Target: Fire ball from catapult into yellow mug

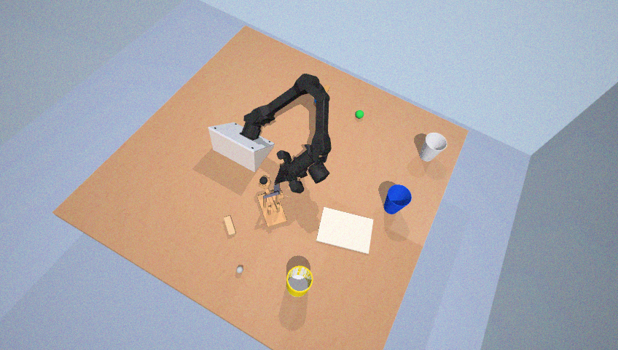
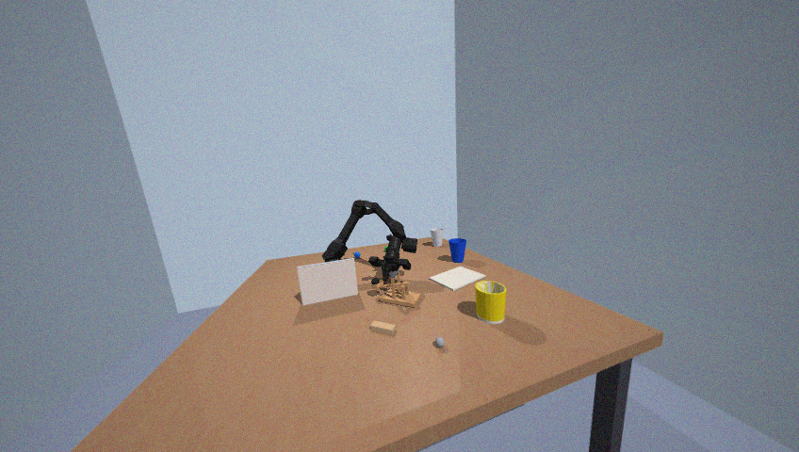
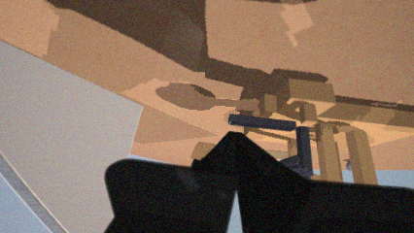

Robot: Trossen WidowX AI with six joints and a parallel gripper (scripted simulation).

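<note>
The black ball is 4 cm behind my gripper tip, 3 cm to the right of it and 2 cm above it. Also, from my gripper tip: grey ball 37 cm to the right, 6 cm ahead, 3 cm below; then wooden catapult 6 cm to the right, 2 cm ahead, 1 cm above; then white sheet 34 cm ahead, 4 cm below, 3 cm to the right.
</note>
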